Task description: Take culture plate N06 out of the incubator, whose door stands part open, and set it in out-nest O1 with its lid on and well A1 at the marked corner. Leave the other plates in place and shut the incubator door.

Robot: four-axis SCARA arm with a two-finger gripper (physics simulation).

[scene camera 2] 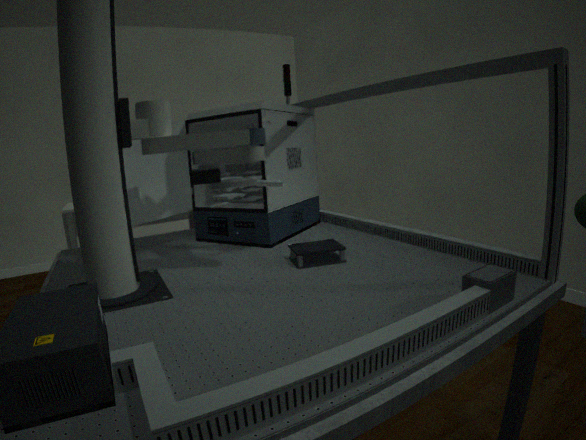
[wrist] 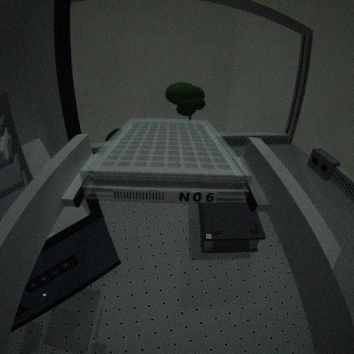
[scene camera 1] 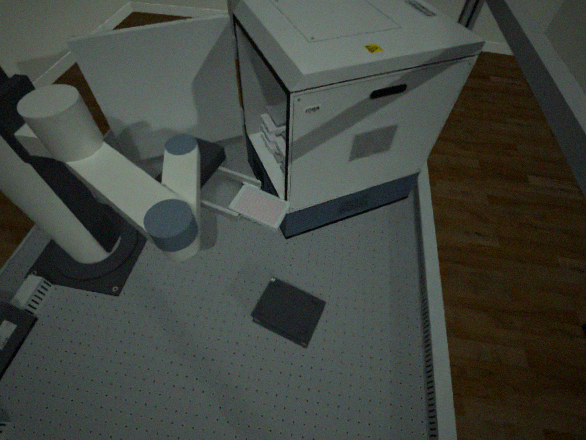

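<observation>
Culture plate N06 is a flat, clear-lidded well plate, held level in the air just outside the incubator. My gripper is shut on its two long sides; the label N06 faces the wrist camera. The incubator door stands wide open. Other plates or shelves show dimly inside. A dark raised nest stands on the deck, with a small corner mark labelled A1 in the wrist view. Its nest name cannot be read.
The arm column stands left of the incubator. A dark box is at the near left in scene camera 2, and a smaller grey box is by the slotted rail. A frame post rises at the deck's corner.
</observation>
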